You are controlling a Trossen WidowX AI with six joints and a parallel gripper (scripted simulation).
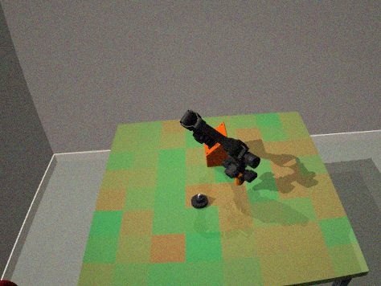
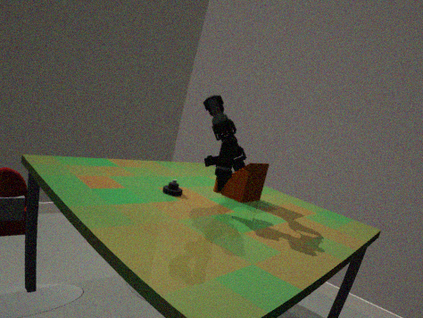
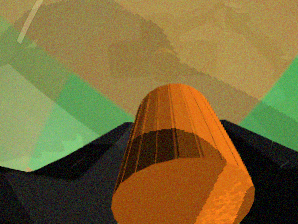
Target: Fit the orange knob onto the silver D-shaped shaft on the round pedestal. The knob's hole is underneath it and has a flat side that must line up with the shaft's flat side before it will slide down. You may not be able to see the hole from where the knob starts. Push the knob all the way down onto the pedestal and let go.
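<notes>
The round pedestal is 3 cm ahead of my gripper tip, 21 cm to the right of it and 5 cm below it. Round my gripper tip: orange knob 3 cm above.
</notes>
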